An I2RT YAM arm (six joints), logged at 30 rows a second.
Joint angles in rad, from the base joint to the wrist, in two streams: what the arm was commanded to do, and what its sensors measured. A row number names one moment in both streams.
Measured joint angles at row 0:
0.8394, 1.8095, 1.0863, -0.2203, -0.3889, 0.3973
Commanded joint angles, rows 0 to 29:
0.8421, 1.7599, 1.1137, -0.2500, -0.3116, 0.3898
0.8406, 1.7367, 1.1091, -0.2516, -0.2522, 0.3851
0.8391, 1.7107, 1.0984, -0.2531, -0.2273, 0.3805
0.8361, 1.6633, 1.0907, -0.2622, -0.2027, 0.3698
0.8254, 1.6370, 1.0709, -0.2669, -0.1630, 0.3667
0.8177, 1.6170, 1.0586, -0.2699, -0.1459, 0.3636
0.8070, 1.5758, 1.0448, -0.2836, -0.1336, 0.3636
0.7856, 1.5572, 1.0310, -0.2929, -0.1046, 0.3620
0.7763, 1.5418, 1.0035, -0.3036, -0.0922, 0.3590
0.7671, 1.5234, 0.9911, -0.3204, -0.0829, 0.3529
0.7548, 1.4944, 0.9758, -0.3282, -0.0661, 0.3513
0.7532, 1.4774, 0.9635, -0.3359, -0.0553, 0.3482
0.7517, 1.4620, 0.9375, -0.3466, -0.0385, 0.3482
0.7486, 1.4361, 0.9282, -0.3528, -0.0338, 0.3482
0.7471, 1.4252, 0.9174, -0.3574, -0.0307, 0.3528
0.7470, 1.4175, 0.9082, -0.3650, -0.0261, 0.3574
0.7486, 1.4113, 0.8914, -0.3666, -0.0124, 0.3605
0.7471, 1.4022, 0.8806, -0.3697, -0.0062, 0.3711
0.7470, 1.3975, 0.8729, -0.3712, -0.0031, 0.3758
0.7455, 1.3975, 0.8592, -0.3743, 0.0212, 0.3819
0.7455, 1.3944, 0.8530, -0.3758, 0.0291, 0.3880
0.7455, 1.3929, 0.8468, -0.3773, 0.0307, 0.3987
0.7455, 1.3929, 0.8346, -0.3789, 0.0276, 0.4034
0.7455, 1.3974, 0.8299, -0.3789, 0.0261, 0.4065
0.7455, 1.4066, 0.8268, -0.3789, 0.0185, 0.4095
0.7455, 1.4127, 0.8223, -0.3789, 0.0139, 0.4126
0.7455, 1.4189, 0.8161, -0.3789, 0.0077, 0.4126
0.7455, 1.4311, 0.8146, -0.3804, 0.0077, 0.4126
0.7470, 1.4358, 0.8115, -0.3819, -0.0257, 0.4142
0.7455, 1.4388, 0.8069, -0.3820, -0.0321, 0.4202
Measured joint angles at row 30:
0.7425, 1.4296, 0.8330, -0.3859, -0.0086, 0.3985
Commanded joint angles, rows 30 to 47:
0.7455, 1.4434, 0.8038, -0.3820, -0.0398, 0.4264
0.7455, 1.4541, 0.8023, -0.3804, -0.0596, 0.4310
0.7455, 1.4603, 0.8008, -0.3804, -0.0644, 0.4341
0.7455, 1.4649, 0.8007, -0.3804, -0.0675, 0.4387
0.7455, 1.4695, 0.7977, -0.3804, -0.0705, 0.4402
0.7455, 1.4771, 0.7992, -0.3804, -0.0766, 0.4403
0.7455, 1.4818, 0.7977, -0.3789, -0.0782, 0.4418
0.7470, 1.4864, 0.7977, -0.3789, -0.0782, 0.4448
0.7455, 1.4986, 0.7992, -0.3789, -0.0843, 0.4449
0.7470, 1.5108, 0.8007, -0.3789, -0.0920, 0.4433
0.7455, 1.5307, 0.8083, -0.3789, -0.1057, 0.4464
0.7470, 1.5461, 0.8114, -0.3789, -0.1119, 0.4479
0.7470, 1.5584, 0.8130, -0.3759, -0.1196, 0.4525
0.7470, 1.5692, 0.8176, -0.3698, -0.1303, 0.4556
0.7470, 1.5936, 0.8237, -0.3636, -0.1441, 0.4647
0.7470, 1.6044, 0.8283, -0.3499, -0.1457, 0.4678
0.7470, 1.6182, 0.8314, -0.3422, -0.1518, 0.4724
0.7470, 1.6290, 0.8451, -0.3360, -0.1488, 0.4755
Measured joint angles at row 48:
0.7422, 1.5467, 0.8394, -0.3458, -0.1062, 0.4458
